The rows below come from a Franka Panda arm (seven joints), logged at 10 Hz.
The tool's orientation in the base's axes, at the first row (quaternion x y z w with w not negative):
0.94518 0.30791 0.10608 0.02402
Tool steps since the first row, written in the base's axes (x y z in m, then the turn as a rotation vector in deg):
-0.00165 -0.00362 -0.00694 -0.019 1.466 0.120
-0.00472 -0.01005 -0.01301 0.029 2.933 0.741
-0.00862 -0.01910 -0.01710 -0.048 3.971 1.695
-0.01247 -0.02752 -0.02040 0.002 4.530 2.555
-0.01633 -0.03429 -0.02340 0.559 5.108 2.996
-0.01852 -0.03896 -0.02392 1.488 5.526 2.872
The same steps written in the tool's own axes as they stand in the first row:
-0.00471 0.00121 0.00635 0.868 -1.184 -0.092
-0.01204 0.00397 0.01149 1.883 -2.275 -0.659
-0.02118 0.00859 0.01446 2.609 -3.053 -1.586
-0.02977 0.01282 0.01668 3.136 -3.382 -2.404
-0.03735 0.01574 0.01865 3.996 -3.479 -2.703
-0.04191 0.01819 0.01859 4.950 -3.295 -2.374

